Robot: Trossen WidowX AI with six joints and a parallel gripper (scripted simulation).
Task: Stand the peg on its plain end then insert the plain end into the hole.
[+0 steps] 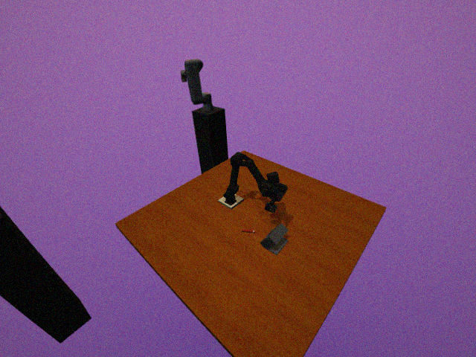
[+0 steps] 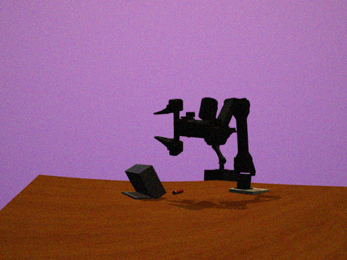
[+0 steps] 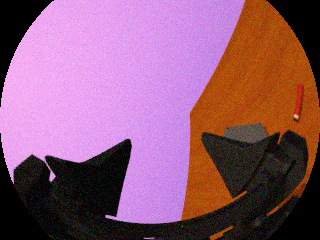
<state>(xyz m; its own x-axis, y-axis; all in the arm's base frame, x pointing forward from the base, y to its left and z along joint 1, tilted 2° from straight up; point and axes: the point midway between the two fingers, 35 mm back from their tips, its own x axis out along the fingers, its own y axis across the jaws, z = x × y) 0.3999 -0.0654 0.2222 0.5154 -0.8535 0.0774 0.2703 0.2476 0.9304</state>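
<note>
The red peg is 250 mm below my gripper tip, 140 mm behind it and 40 mm to the right of it. The rest, counted from my gripper tip: sloped grey panel: 200 mm below, 20 mm to the right, 20 mm ahead.
</note>
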